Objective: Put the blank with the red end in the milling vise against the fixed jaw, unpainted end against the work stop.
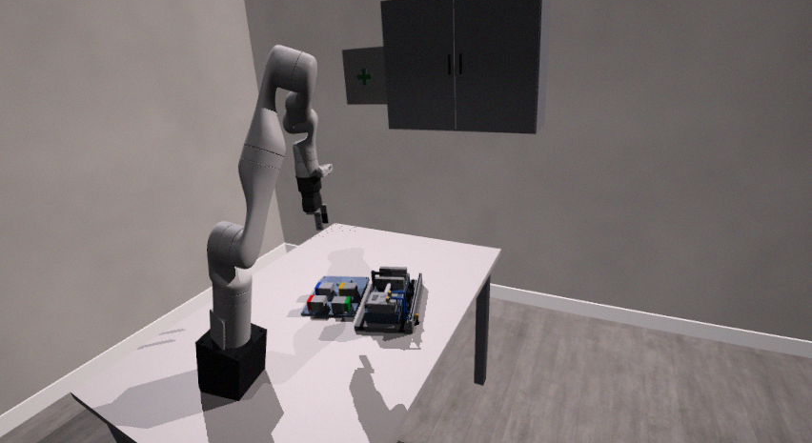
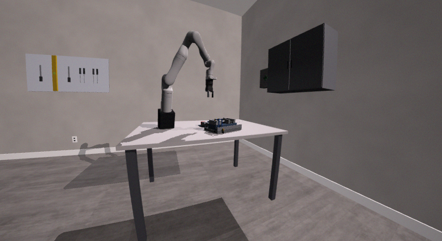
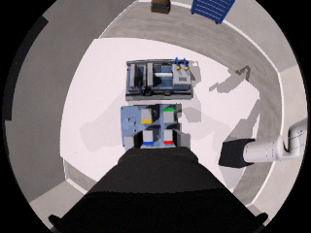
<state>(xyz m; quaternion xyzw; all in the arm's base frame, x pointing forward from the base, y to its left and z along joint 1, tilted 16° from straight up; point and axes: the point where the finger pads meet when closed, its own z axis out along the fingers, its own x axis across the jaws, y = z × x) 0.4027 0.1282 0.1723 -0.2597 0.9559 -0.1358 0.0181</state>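
Now: the green-ended blank 2 cm behind my hand, 6 cm to the right of it and 29 cm below it. From my hand the other things lie so: plate (4 cm ahead, 2 cm to the left, 32 cm below); then yellow blank (6 cm ahead, 2 cm to the right, 29 cm below); then blue blank (2 cm ahead, 6 cm to the left, 29 cm below).
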